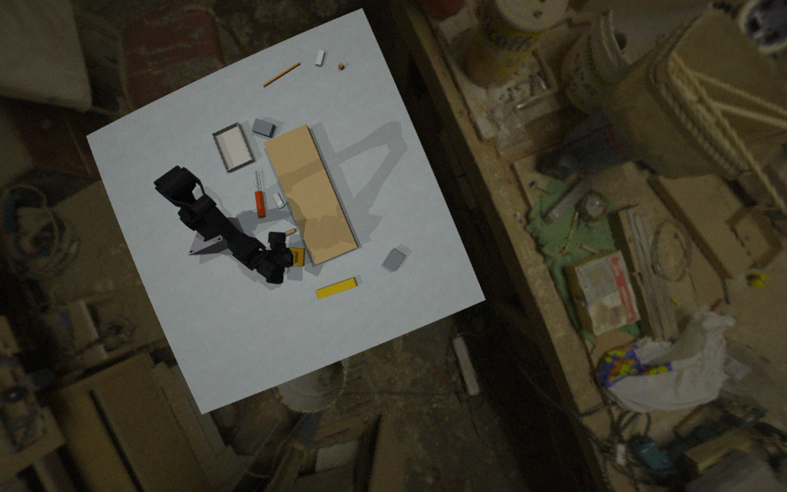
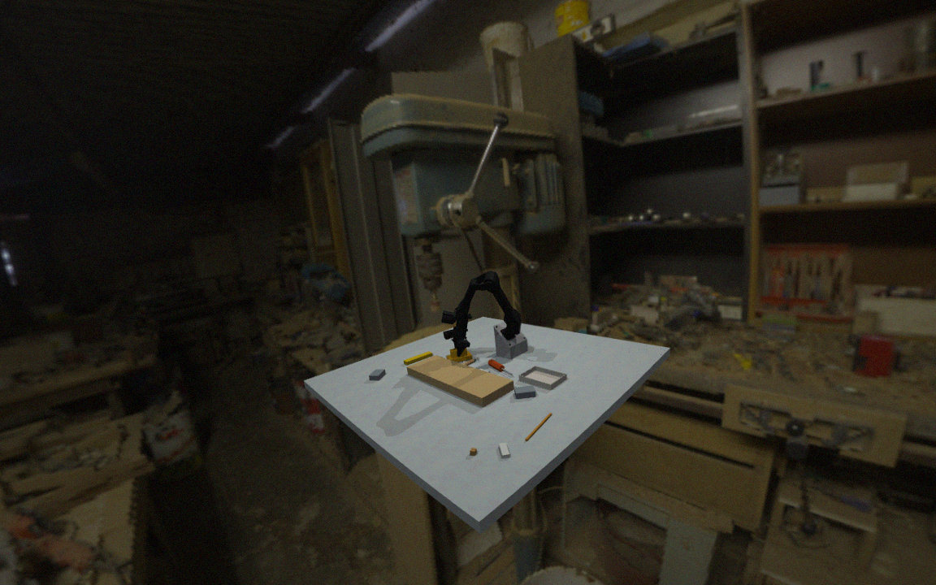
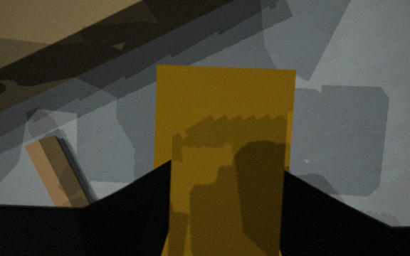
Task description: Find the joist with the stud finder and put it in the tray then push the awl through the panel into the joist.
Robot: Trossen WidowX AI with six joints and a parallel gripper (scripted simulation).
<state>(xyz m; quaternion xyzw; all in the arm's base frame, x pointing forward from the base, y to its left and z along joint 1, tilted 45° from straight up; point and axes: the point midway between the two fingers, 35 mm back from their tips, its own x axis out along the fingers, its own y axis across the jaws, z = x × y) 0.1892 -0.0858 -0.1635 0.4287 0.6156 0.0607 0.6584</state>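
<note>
The awl is 9 cm to the left of my gripper tip, 2 cm below it and 2 cm behind it. Round my gripper tip: tray: 50 cm to the left, 5 cm behind, 1 cm below; then yellow bar: 19 cm to the right, 12 cm ahead, 2 cm below; then stud finder: 2 cm behind, 2 cm above, 1 cm to the left.
</note>
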